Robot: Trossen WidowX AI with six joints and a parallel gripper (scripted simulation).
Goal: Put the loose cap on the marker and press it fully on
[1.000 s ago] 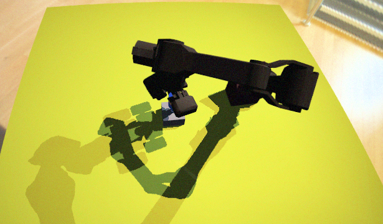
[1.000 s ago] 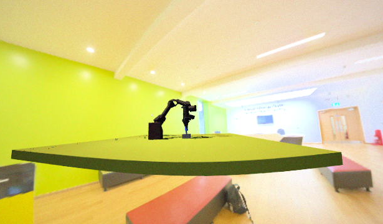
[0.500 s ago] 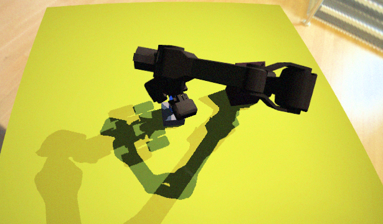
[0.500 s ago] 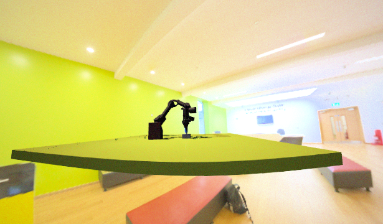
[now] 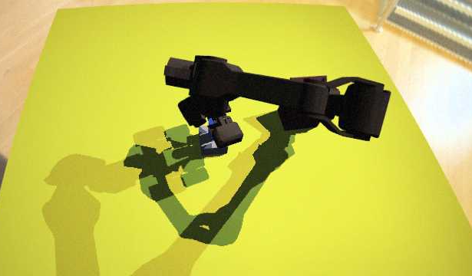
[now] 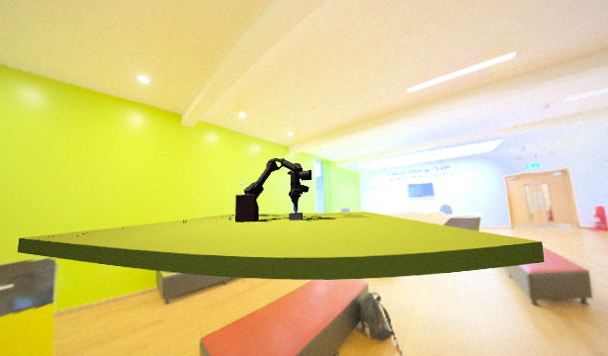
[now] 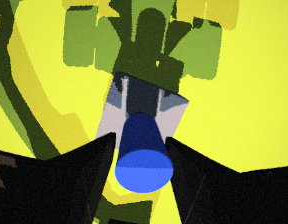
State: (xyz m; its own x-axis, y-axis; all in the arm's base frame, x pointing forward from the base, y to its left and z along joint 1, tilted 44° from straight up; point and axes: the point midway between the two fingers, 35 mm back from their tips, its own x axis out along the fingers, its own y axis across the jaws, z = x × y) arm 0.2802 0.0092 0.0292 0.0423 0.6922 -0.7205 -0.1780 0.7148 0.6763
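Right now the blue cap is 10 mm above my gripper tip. From my gripper tip the other things lie so: holder block: 50 mm below.
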